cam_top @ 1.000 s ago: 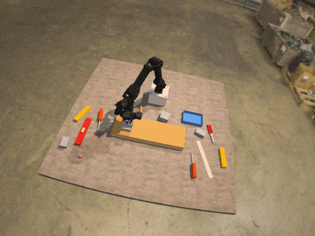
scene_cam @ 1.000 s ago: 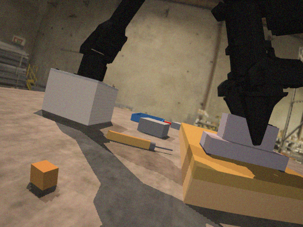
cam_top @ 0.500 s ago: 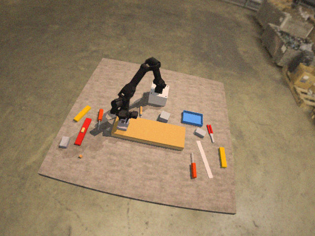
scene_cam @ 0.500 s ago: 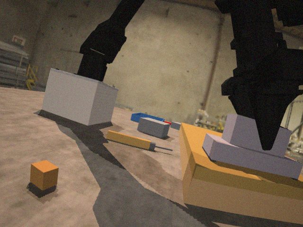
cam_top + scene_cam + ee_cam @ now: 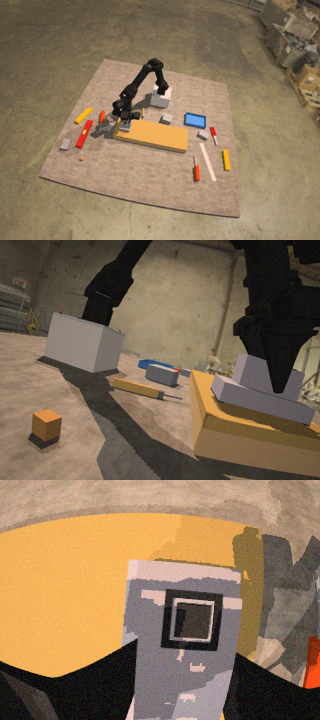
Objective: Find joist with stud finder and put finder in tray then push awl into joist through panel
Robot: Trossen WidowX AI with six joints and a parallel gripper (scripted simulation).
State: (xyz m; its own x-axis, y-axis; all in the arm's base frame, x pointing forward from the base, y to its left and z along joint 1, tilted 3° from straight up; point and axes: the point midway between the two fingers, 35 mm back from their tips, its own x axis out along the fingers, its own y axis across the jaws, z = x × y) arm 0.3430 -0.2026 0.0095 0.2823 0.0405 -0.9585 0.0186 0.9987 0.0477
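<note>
My gripper tip is now 520 mm to the right of the blue tray, 200 mm past it and 60 mm above it. From my gripper tip the other things lie so: grey stud finder 20 mm above, 10 mm ahead; square indicator window 30 mm above, 20 mm ahead; awl 150 mm behind, 100 mm to the left, 60 mm below.
</note>
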